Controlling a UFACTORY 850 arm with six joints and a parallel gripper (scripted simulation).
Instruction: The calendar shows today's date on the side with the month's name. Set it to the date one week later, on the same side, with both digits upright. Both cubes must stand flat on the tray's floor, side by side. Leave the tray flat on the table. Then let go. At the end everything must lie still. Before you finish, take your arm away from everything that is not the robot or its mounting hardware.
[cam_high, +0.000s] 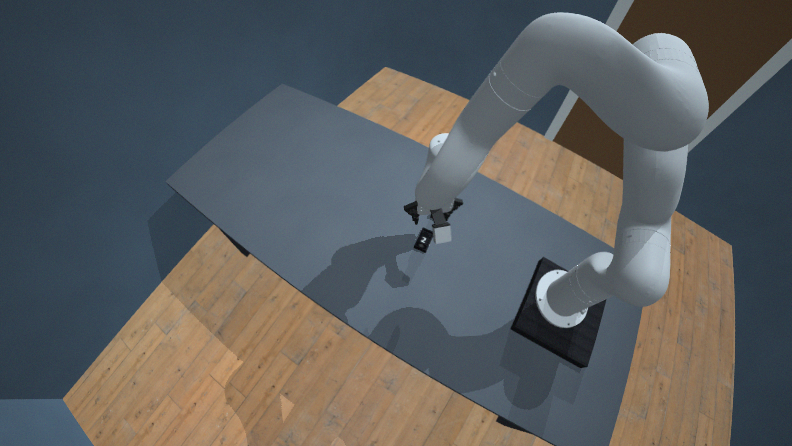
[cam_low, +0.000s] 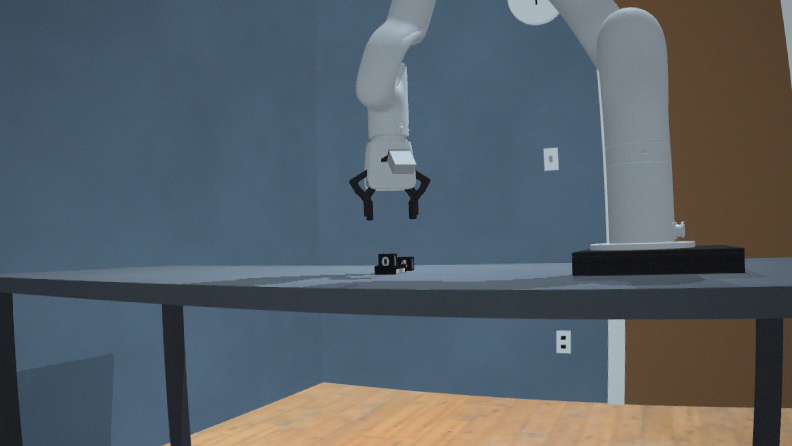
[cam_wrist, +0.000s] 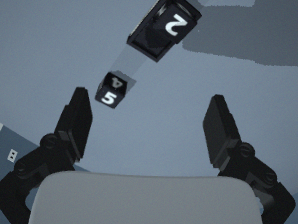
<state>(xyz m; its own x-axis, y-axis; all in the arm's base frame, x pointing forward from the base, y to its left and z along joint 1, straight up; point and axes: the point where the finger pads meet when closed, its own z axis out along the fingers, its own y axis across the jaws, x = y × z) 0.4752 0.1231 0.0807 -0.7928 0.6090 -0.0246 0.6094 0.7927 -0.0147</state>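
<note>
Right now the calendar cube is 9 cm below my hand, 4 cm to the left of it and 2 cm behind it. From my hand the other things lie so: black tray 11 cm below, 2 cm to the left, 1 cm behind.
</note>
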